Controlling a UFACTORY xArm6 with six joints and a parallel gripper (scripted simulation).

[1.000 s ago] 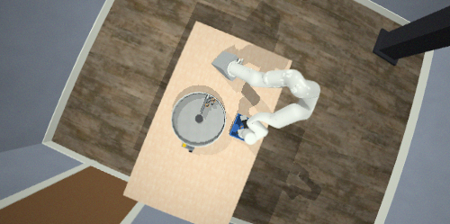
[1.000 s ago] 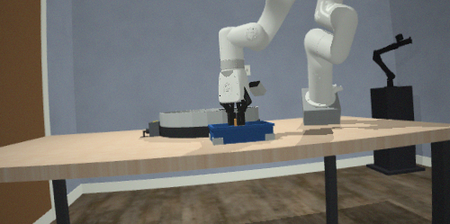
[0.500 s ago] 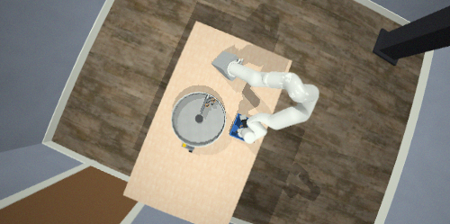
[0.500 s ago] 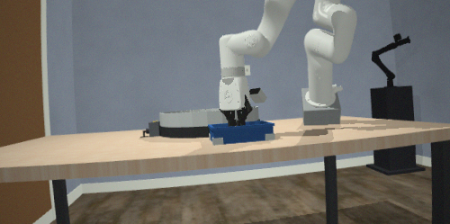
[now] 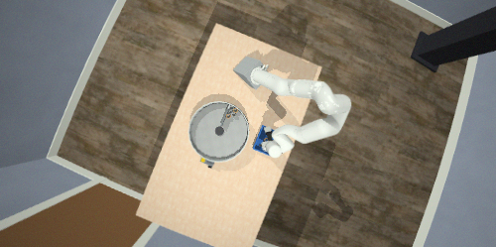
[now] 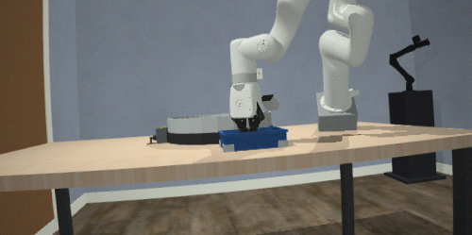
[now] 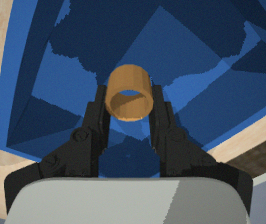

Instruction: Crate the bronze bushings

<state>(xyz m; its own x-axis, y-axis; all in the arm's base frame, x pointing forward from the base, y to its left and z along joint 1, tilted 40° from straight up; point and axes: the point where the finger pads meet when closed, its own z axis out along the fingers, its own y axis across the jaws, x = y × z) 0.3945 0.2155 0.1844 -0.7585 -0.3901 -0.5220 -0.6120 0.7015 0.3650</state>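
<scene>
Right now the blue crate is 10 mm behind my hand, 10 mm to the right of it and 10 mm below it. Round my hand: grey turning table 80 mm ahead, 350 mm to the right, 20 mm above.
</scene>
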